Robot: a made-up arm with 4 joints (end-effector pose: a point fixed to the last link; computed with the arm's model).
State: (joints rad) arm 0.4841 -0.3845 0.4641 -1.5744
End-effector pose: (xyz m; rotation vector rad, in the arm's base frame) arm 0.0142 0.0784 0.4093 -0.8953 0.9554 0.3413
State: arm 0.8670 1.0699 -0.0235 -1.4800
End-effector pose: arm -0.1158 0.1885 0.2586 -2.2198 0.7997 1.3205
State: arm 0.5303 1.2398 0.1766 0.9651
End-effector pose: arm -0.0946 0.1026 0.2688 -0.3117 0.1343 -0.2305
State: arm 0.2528 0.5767 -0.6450 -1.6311
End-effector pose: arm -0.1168 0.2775 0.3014 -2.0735 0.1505 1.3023
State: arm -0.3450 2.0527 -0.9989 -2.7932
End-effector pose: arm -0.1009 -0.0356 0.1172 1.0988 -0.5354 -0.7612
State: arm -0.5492 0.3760 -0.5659 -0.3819
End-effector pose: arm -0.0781 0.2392 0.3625 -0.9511 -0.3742 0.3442
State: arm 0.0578 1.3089 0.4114 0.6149
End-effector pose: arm -0.0527 0.0942 0.3237 -0.6014 -0.4381 -0.3959
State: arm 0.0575 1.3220 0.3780 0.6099
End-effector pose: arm -0.0523 0.0950 0.3190 -0.6271 -0.4127 -0.3737
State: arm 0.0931 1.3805 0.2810 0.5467
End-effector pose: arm -0.0541 0.0962 0.3037 -0.7733 -0.2922 -0.2908
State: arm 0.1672 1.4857 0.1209 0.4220
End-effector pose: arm -0.0627 0.0948 0.2774 -1.0379 -0.0745 -0.1311
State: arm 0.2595 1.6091 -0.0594 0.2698
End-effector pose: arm -0.0808 0.0874 0.2489 -1.3383 0.1786 0.0839
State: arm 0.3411 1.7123 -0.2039 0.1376
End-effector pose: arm -0.1021 0.0765 0.2291 -1.5777 0.3856 0.2911
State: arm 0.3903 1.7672 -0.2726 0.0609
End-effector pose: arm -0.1154 0.0694 0.2212 -1.7027 0.4915 0.4142
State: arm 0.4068 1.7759 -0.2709 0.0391
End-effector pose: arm -0.1174 0.0690 0.2212 -1.7290 0.5047 0.4371
